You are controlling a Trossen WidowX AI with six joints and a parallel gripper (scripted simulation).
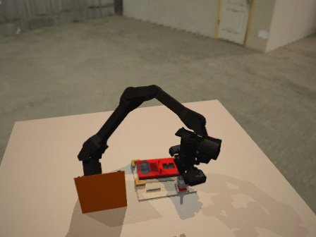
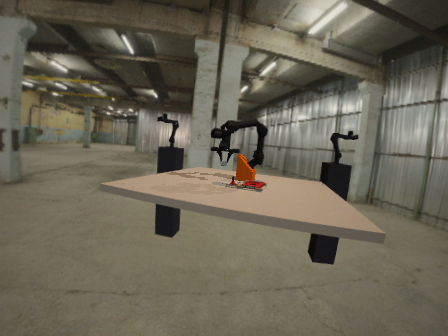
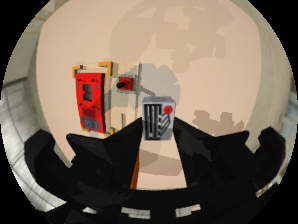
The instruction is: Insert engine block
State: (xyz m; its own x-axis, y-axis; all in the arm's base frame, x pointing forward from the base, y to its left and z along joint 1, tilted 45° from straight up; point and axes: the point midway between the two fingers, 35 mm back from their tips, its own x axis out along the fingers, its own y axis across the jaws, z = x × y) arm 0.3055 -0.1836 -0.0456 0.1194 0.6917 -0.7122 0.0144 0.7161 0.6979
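Now: the pale base plate 18 cm to the left of my gripper tip, 13 cm below it and 1 cm behind it. From my gripper tip the other things lie so: engine block (1 cm below).
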